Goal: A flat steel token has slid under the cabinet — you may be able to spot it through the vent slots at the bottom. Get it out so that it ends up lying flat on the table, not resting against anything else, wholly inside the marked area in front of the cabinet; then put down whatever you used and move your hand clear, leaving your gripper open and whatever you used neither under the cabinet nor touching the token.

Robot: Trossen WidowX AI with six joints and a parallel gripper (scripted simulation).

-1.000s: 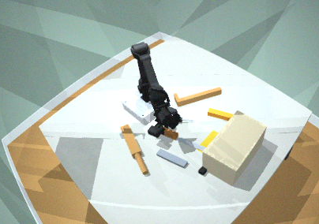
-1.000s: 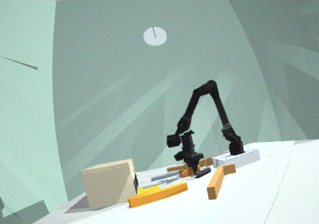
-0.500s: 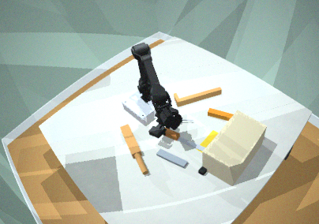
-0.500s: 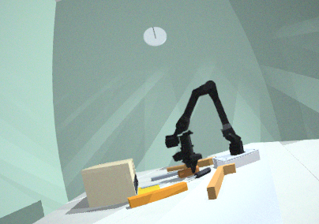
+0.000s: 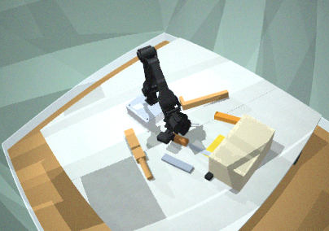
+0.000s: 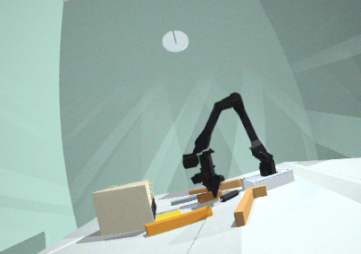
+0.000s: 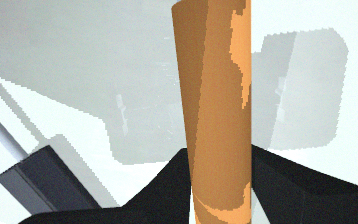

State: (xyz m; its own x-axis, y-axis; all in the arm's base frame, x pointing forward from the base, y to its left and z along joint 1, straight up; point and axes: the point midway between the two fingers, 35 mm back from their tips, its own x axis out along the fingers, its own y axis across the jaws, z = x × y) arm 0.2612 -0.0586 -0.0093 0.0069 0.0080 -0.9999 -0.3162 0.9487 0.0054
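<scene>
Now: gripper tip 130 mm short of the grey flat bar and 80 mm to the left of it. From my gripper tip the other things lie so: orange paddle: 20 mm behind, 200 mm to the right, 10 mm above; orange bar: 130 mm ahead, 300 mm to the left, 10 mm above.
</scene>
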